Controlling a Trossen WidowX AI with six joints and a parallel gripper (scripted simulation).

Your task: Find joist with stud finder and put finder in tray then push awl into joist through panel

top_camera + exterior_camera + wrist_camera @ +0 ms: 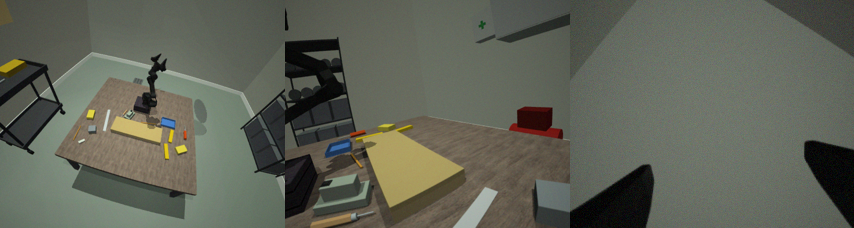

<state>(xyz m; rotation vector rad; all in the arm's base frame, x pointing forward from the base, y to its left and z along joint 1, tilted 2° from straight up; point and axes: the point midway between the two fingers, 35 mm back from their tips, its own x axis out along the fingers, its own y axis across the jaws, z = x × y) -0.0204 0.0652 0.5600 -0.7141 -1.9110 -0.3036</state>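
My gripper tip is now 63 cm above the grey stud finder, 23 cm short of it and 16 cm to the left of it. The rest, counted from my gripper tip: awl (67 cm below, 26 cm ahead, 24 cm to the right); blue tray (66 cm below, 28 cm to the left, 14 cm ahead); square light (62 cm below, 21 cm ahead, 16 cm to the right).
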